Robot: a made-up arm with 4 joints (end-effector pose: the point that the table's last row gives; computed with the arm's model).
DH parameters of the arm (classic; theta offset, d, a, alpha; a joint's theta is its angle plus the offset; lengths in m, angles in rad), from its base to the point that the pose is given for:
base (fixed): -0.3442 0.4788 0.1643 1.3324
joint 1: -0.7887 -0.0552 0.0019 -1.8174
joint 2: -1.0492 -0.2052 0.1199 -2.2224
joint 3: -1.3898 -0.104 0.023 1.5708
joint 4: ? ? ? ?
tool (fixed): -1.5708 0.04 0 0
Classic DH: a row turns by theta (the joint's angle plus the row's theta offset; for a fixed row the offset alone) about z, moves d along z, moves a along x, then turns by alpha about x.
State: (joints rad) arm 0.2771 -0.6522 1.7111 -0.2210
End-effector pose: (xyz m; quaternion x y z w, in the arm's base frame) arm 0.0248 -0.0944 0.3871 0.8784 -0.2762 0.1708 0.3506
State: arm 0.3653 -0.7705 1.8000 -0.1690
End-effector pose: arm 0.0318 -0.0886 0.3827 0.8361 -0.3521 0.2374 0.3472
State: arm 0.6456 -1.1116 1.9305 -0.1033
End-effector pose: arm 0.0545 -0.0779 0.3588 0.6727 -0.5052 0.4188 0.3418
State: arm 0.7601 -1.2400 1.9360 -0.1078
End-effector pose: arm 0.0661 -0.0761 0.3460 0.6013 -0.5473 0.4716 0.3413
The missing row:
joint 4: 0 -0.007 -0.076 -1.5708
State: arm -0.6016 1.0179 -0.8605 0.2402
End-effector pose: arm -0.0081 -0.1319 0.3160 -0.1097 -0.8362 -0.3164 0.4343
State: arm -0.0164 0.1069 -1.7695 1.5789
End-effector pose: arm 0.0567 -0.1796 0.5089 -0.0983 0.7302 -0.6708 0.0842
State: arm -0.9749 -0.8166 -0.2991 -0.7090
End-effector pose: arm -0.0124 -0.0815 0.5893 0.6859 0.6936 -0.2140 0.0522
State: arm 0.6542 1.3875 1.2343 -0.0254
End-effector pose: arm 0.1943 -0.1342 0.3121 -0.6762 -0.6839 -0.1139 0.2491
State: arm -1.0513 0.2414 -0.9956 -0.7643
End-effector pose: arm -0.0417 -0.0881 0.4682 -0.4962 -0.6730 -0.4234 0.3486
